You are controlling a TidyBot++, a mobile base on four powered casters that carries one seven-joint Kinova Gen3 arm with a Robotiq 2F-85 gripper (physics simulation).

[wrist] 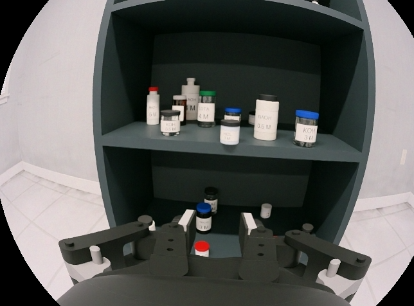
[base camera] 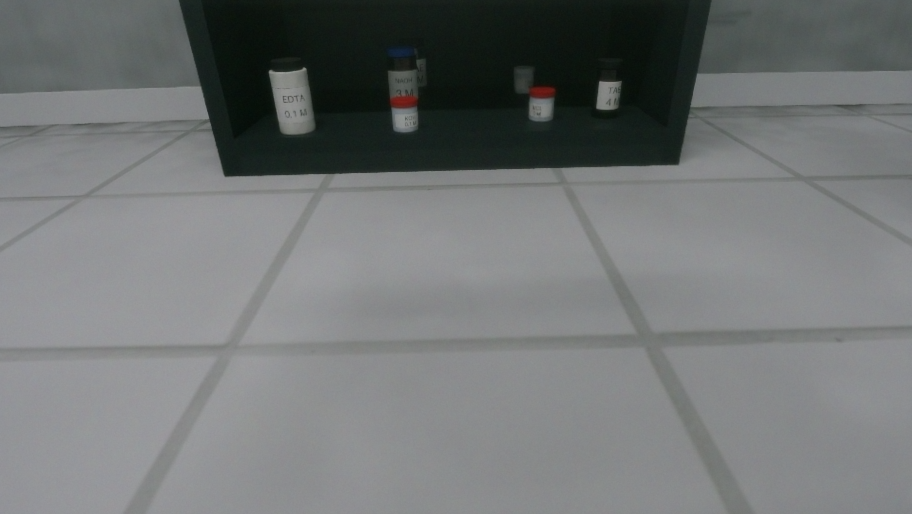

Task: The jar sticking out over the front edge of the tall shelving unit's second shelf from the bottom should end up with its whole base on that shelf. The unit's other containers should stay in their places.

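Places are measured from the arm's base along level axes (x ahead, y left, z up), in millimetres.
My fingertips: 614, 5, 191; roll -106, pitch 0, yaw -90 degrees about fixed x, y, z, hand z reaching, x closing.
Note:
Behind a point stands the place of what it marks, as x, y, z.
The jar [wrist: 230, 135], white with a dark grey lid, stands upright at the front of the second shelf from the bottom [wrist: 175, 146] in the wrist view, its base over the front edge. It is right of the shelf's middle. My gripper [wrist: 217, 223] is partly open with nothing between its fingers. In the wrist view its fingertips show below the jar and that shelf's edge, in front of the bottom compartment. The dark shelving unit [base camera: 447, 158] @[1057, -16, -371] [wrist: 99, 100] stands ahead. The base camera view shows its bottom compartment; the jar does not show there.
Close to the jar are a tall white NaOH bottle [wrist: 266, 120] to the right and a small blue-lidded jar [wrist: 232, 114] behind. A blue-lidded KOH jar [wrist: 306, 131] stands farther right, a dark-lidded KOH jar [wrist: 170, 124] left. The bottom shelf holds an EDTA bottle [base camera: 293, 102] @[1081, 272, -258] and several others.

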